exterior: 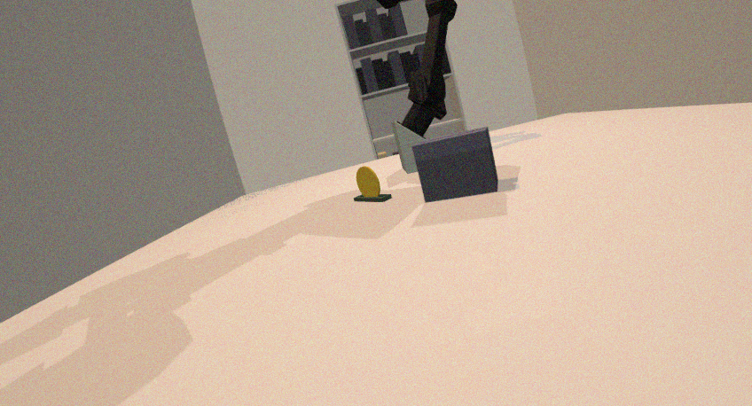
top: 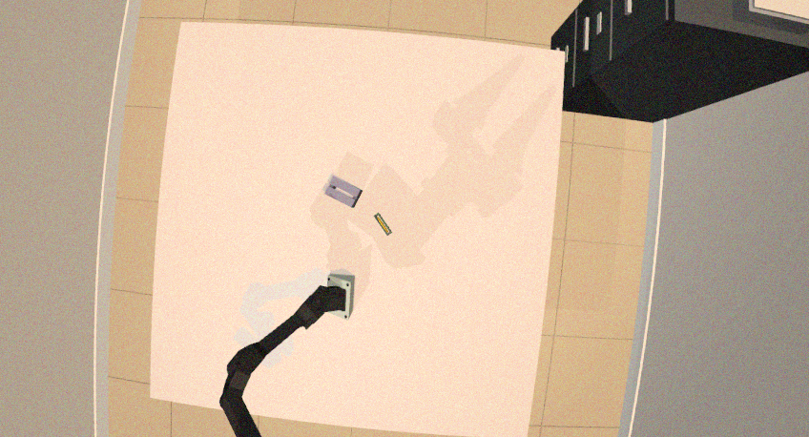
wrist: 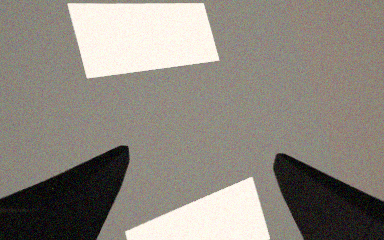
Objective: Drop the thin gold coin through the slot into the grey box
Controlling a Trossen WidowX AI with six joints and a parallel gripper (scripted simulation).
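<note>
My gripper tip is now 480 mm short of the gold coin, 120 mm to the left of it and 690 mm above it.
</note>
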